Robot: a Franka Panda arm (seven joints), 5 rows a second.
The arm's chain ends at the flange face. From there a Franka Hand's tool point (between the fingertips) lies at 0.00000 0.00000 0.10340 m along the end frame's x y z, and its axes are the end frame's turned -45 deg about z.
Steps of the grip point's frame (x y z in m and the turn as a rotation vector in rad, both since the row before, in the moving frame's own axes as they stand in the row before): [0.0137, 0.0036, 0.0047, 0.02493, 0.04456, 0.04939]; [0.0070, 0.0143, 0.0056, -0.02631, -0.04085, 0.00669]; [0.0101, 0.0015, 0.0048, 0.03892, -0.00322, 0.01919]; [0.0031, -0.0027, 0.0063, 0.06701, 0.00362, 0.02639]
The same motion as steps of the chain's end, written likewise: [0.0107, -0.0021, 0.0048, 0.04914, 0.01388, 0.04939]; [0.0161, 0.0003, 0.0057, -0.04749, -0.01028, 0.00669]; [0.0113, -0.0034, 0.0049, 0.02524, -0.02980, 0.01919]; [0.0048, 0.0011, 0.0065, 0.04994, -0.04482, 0.02639]
